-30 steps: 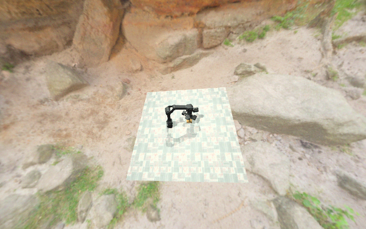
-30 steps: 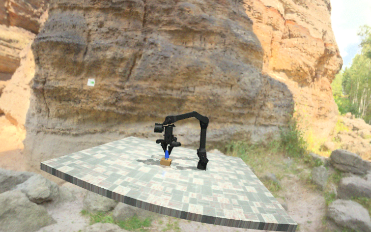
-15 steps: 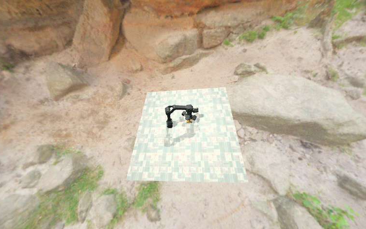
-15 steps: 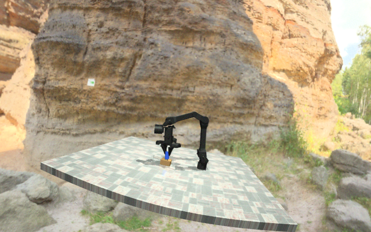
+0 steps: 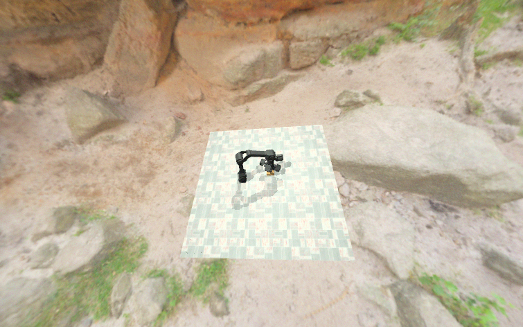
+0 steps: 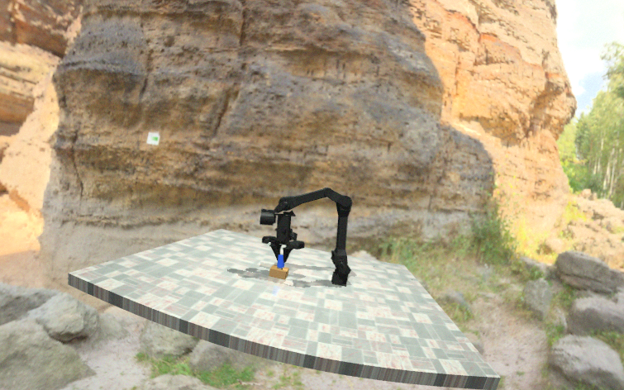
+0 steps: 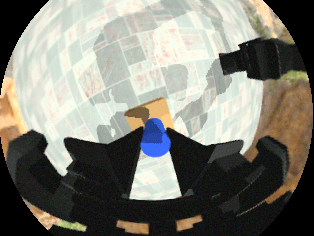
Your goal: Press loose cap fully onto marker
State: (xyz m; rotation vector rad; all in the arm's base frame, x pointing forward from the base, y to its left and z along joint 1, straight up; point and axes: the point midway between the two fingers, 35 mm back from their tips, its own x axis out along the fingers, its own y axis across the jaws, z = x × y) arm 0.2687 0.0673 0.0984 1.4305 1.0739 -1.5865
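My gripper tip is right at the blue cap. The rest, counted from my gripper tip: tan holder block: 10 mm to the left, 50 mm below.
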